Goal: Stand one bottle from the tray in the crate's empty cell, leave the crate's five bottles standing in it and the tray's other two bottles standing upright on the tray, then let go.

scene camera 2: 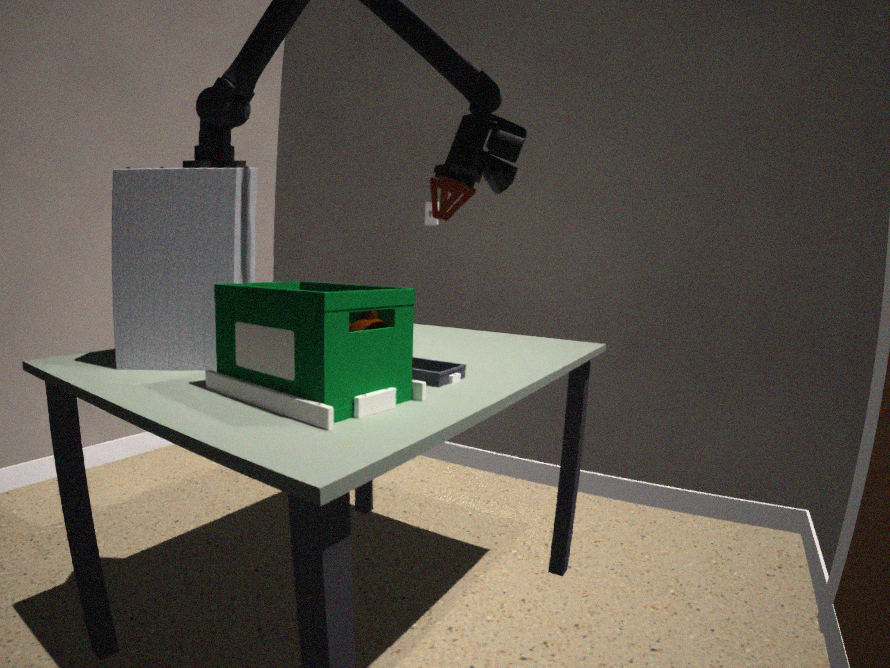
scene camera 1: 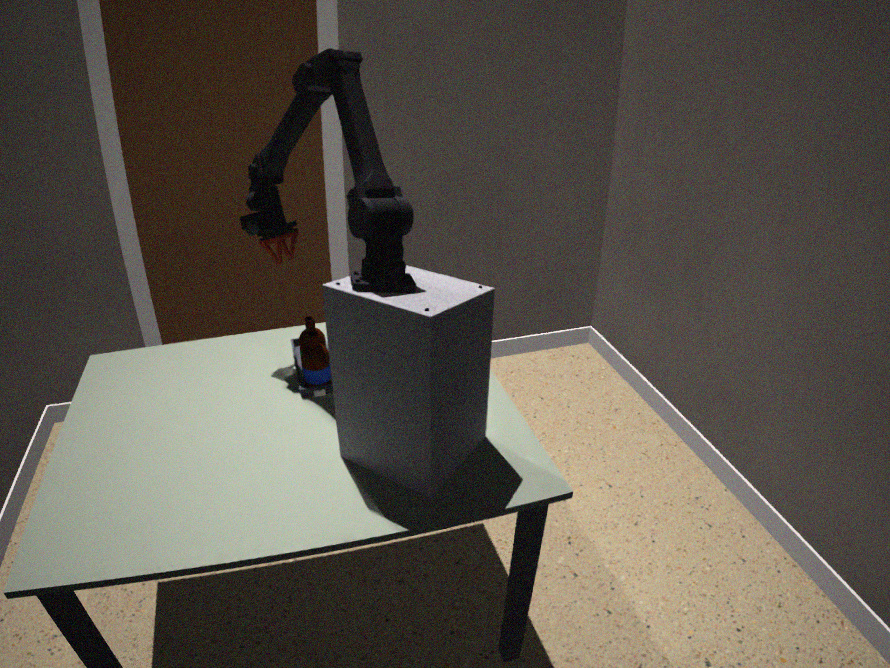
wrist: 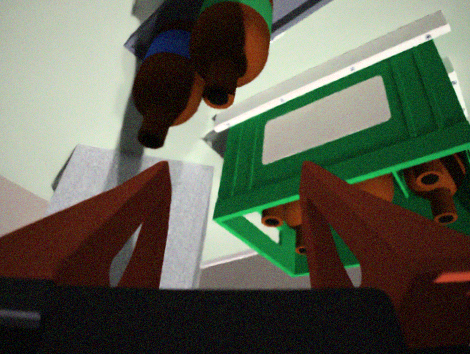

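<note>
The green crate stands on the table; brown bottles stand in it, such as one bottle at the right in the wrist view. Its empty cell cannot be made out. The dark tray is beside the crate. A blue-banded brown bottle and a green-banded bottle stand upright at the tray; a third does not show distinctly. My gripper is partly open and empty, high above the table, clear of bottles and crate.
The grey pedestal carries the arm and hides the crate in scene camera 1. White guide strips lie along the crate's base. The pale green table bears them all.
</note>
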